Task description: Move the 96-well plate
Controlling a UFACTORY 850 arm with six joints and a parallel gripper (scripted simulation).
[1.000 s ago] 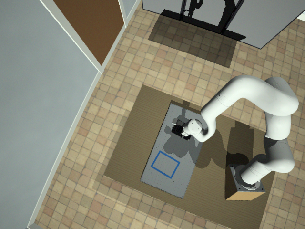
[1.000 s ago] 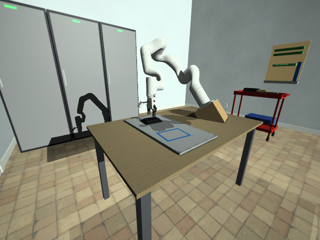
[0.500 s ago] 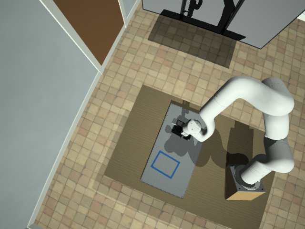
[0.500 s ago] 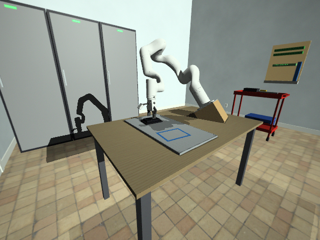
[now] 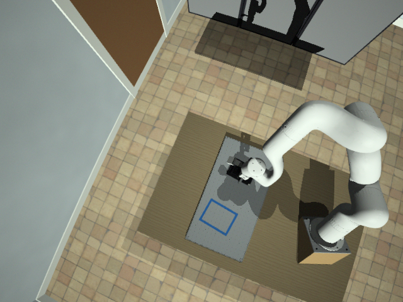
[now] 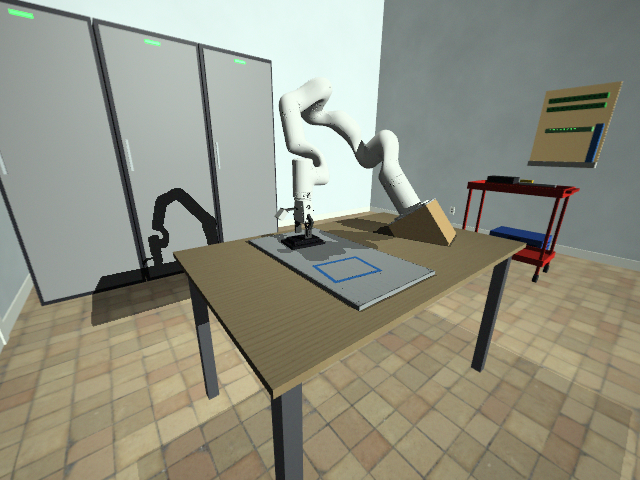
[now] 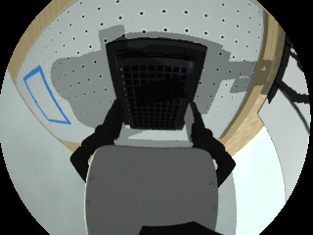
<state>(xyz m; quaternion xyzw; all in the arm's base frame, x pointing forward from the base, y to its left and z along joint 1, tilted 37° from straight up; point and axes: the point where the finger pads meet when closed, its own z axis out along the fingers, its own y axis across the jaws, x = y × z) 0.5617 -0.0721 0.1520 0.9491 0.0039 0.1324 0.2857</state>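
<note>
Right now my hand is 30 mm above the black 96-well plate. Round my hand: black plate nest 40 mm below.
</note>
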